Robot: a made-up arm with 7 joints.
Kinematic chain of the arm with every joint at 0, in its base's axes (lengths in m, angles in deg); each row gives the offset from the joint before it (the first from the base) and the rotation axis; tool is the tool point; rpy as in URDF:
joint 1: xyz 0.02 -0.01 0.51 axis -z
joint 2: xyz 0 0.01 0.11 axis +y
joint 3: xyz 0 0.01 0.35 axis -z
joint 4: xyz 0 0 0.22 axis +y
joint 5: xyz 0 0.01 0.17 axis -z
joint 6: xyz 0.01 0 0.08 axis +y
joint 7: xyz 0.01 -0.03 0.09 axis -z
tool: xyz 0 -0.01 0 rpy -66.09 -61.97 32.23
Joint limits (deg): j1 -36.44..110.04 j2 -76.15..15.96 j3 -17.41..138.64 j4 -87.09..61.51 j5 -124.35..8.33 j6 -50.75..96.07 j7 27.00..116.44
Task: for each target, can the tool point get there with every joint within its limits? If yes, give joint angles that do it. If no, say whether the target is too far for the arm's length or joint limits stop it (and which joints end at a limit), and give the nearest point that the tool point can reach.
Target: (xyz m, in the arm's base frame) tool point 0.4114 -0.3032 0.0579
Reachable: no: joint limits stop it (at a limit: joint 1, joint 2, joint 4, joint 5, joint 6) | nearest point 0.4243 0.4420 0.5178 | short by 0.876 m
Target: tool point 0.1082 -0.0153 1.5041
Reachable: yes | joints 77.02 5.06 80.07 -16.28 -76.45 -38.14 94.58
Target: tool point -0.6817 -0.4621 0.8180
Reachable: yes | joints -22.90 -67.83 123.02 30.23 -2.86 21.29 92.47
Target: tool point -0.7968 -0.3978 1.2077
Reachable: no: too far | nearest point -0.6718 -0.3385 1.1178 | short by 0.165 m
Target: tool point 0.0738 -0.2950 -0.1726
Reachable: no: joint limits stop it (at a limit: joint 1, joint 2, joint 4, joint 5, joint 6, joint 7) | nearest point -0.3968 -0.4226 0.4575 | short by 0.797 m
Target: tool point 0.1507 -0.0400 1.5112
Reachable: yes | joints 71.23 4.83 95.35 -24.34 -10.66 21.64 77.48
